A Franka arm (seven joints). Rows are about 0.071 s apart.
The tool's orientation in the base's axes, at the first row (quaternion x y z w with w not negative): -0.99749 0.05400 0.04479 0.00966
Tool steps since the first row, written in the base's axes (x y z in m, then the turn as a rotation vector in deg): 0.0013 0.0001 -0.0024 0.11 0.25 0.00; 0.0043 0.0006 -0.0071 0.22 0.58 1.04; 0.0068 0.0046 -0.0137 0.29 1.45 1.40; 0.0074 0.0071 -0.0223 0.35 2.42 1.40; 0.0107 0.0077 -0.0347 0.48 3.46 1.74; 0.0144 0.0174 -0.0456 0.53 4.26 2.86; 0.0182 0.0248 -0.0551 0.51 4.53 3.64; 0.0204 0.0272 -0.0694 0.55 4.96 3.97; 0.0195 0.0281 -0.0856 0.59 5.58 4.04; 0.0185 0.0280 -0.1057 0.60 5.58 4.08
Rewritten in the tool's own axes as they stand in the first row. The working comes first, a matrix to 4 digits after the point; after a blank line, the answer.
The tool's axes in the first row as the columns of a matrix, in the base's axes (used below as rounded here):
0.9902 -0.1086 -0.0883
-0.1069 -0.9940 0.0241
-0.0904 -0.0144 -0.9958

0.0015 -0.0002 0.0023 0.08 -0.26 0.00; 0.0048 -0.0010 0.0067 0.06 -0.62 -1.04; 0.0075 -0.0051 0.0132 0.01 -1.49 -1.38; 0.0086 -0.0075 0.0217 -0.04 -2.46 -1.37; 0.0129 -0.0083 0.0338 -0.05 -3.52 -1.69; 0.0165 -0.0182 0.0446 -0.19 -4.33 -2.79; 0.0204 -0.0258 0.0539 -0.31 -4.61 -3.56; 0.0236 -0.0283 0.0680 -0.34 -5.05 -3.88; 0.0240 -0.0288 0.0842 -0.38 -5.67 -3.94; 0.0249 -0.0283 0.1043 -0.37 -5.67 -3.98
